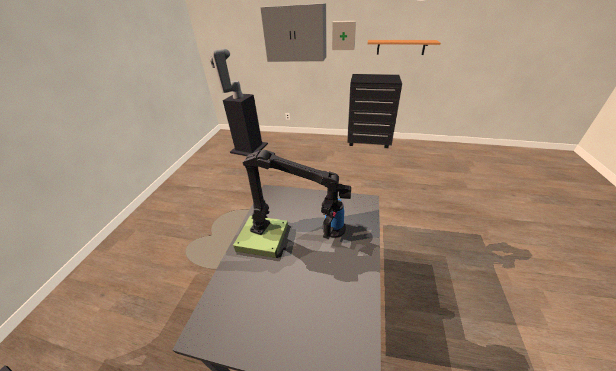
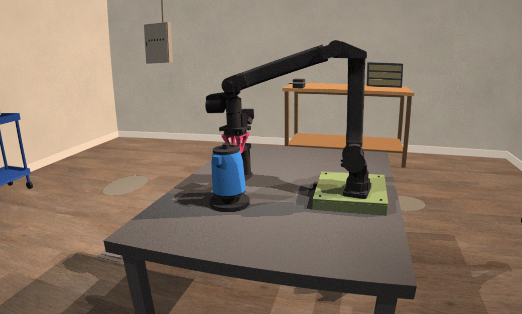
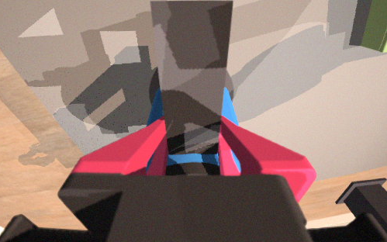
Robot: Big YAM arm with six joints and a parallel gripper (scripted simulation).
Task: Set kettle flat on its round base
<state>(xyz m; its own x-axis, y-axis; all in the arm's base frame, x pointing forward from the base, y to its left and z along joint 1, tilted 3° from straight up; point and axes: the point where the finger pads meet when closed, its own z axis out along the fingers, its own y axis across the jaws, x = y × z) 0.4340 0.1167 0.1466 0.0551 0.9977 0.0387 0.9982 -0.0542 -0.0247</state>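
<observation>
The blue kettle lies 5 cm below my hand and 3 cm to the left of it. The rest, counted from my hand: round black base (18 cm below, 6 cm to the left).
</observation>
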